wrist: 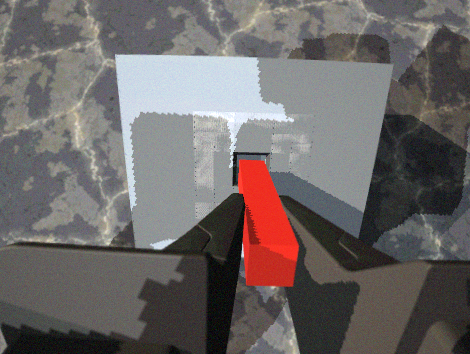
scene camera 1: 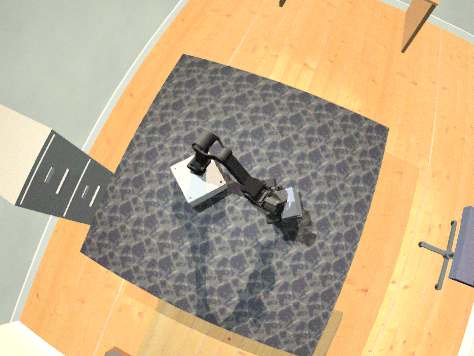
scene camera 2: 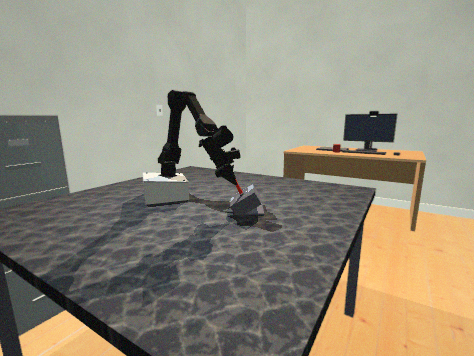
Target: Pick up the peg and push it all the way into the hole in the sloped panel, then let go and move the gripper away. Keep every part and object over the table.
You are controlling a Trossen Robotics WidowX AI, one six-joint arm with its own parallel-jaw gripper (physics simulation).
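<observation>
The red peg is a long square bar. My gripper is shut on it, and its far end points down at the sloped panel. The grey sloped panel stands tilted on the table. Its square hole shows in the wrist view just beyond the peg's far end, which overlaps the hole's lower part. Whether the tip is inside the hole or just above it I cannot tell. In the first scene view the arm's wrist hides the peg and fingertips.
The arm's white base box stands on the dark stone-patterned table, to one side of the panel. Off the table are a grey cabinet and a desk with a monitor.
</observation>
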